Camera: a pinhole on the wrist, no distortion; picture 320 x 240 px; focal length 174.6 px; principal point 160.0 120.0 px. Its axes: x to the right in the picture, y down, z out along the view. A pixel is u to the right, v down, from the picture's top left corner.
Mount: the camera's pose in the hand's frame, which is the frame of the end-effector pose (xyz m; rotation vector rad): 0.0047 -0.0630 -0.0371 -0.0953 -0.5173 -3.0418
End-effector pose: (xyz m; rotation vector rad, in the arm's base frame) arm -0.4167 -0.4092 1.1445 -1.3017 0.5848 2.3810
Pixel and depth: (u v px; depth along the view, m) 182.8 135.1 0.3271
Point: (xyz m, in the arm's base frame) -0.6144 -0.2793 1.3024
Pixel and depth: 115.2 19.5 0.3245
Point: -0.7169 -0.4845 1.2049
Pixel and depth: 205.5 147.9 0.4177
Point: -0.6521 -0.2254 1.4011
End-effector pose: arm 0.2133 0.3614 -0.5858 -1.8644 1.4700 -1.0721
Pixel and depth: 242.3 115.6 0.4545
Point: 0.4841 0.4899 -0.9243
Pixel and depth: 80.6 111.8 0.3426
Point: 0.4158 0.1544 -0.7446
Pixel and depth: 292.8 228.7 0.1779
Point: 0.4119 0.4898 -0.6202
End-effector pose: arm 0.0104 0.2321 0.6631 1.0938 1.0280 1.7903
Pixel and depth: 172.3 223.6 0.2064
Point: 0.2137 0.3267 0.6250
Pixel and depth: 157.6 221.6 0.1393
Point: 0.1348 0.3114 0.6204
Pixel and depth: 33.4 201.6 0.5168
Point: 0.3610 0.7658 0.8430
